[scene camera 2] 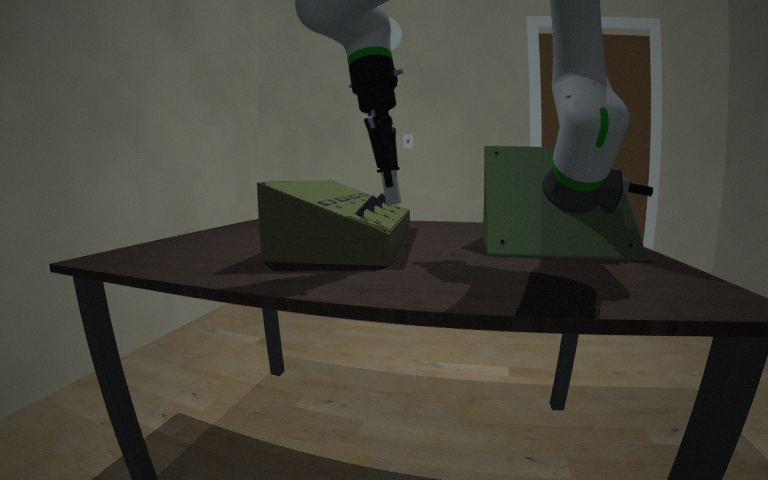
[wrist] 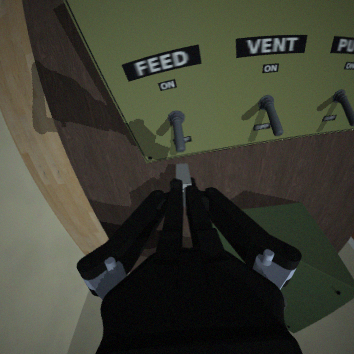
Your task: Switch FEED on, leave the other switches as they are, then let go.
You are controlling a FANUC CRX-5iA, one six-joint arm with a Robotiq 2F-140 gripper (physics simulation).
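Pixels of known places: gripper, between the fingertips: (scene camera 2: 393,204) (wrist: 181,172); arm's base, origin of its link: (scene camera 2: 572,189).
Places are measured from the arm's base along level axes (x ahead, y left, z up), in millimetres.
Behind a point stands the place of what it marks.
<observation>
The FEED switch (wrist: 178,132) {x 428, y 252, z -28 mm} has a grey lever that leans to the OFF side, away from its ON mark, in the wrist view. The VENT switch (wrist: 272,117) {x 455, y 140, z -28 mm} and the partly shown PUMP switch (wrist: 345,107) {x 484, y 25, z -33 mm} lean the same way. They stand on the sloped green console (scene camera 2: 322,243) {x 480, y 338, z -100 mm} (wrist: 215,100) {x 465, y 208, z -49 mm}. My gripper (scene camera 2: 391,195) {x 370, y 246, z -32 mm} (wrist: 181,172) {x 370, y 246, z -32 mm} is shut and empty. Its fingertips are low at the console's lower edge, just below the FEED lever's tip in the wrist view, with a small gap showing there. In the scene view the levers overlap and cannot be told apart.
A dark wooden table (scene camera 2: 226,288) {x 540, y 529, z -141 mm} (wrist: 75,150) {x 351, y 483, z -141 mm} carries the console. A green slanted block (scene camera 2: 512,198) {x 146, y 47, z -25 mm} (wrist: 280,225) {x 213, y 13, z -72 mm} stands on the table, on the side beyond the console's low edge. The robot's grey arm (scene camera 2: 589,130) {x 1, y 198, z 114 mm} is in front of that block in the scene view.
</observation>
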